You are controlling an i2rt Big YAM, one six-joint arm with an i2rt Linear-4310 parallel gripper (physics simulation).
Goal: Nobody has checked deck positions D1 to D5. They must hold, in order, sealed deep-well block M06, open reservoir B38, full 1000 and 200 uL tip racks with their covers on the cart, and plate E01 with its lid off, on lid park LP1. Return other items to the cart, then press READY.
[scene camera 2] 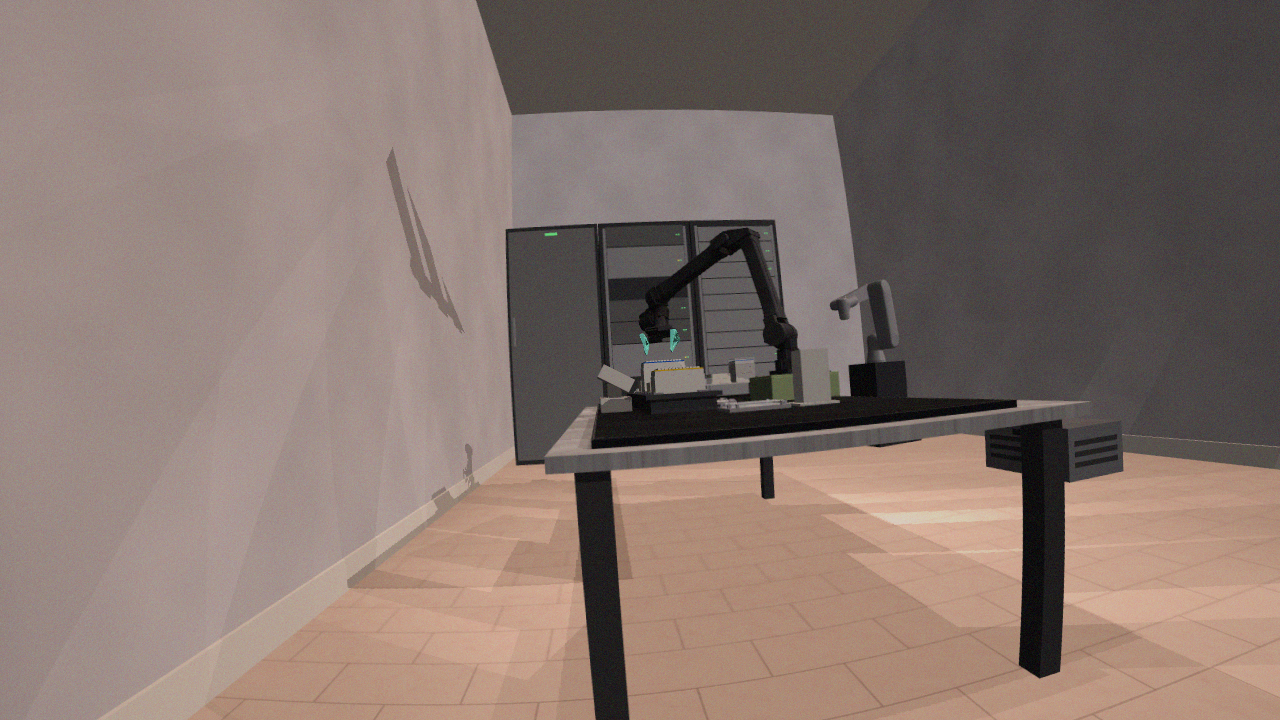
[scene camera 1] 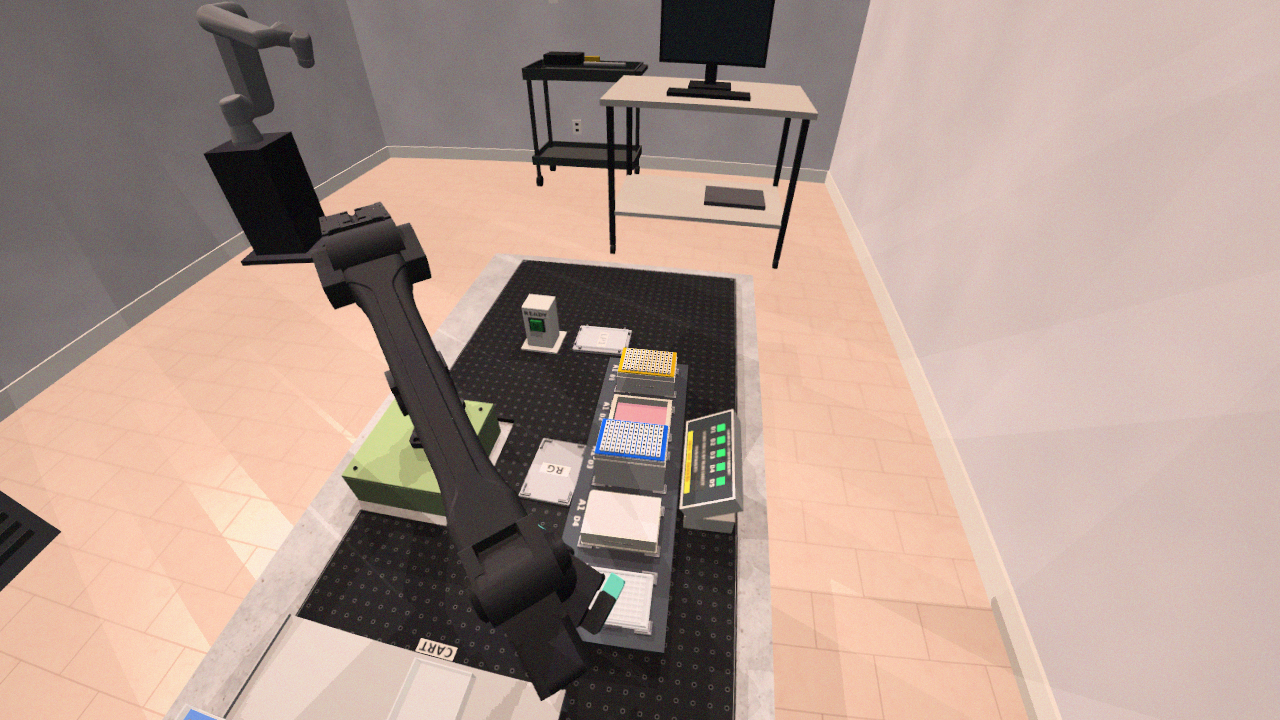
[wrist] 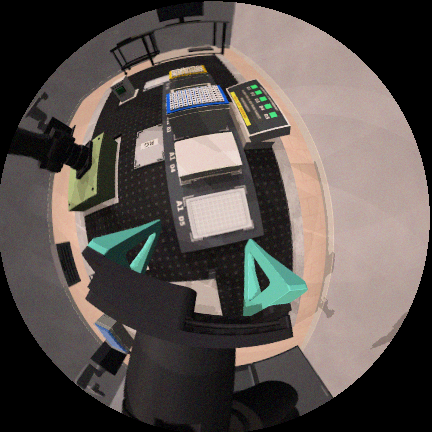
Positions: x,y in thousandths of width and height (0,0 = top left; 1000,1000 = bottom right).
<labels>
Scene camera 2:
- gripper: 514,490
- white box with green face: 634,528
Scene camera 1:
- gripper: 456,791
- pink-topped plate: 489,567
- white box with green face: 422,441
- CART tray: 239,922
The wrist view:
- gripper: 471,543
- CART tray: 480,696
</labels>
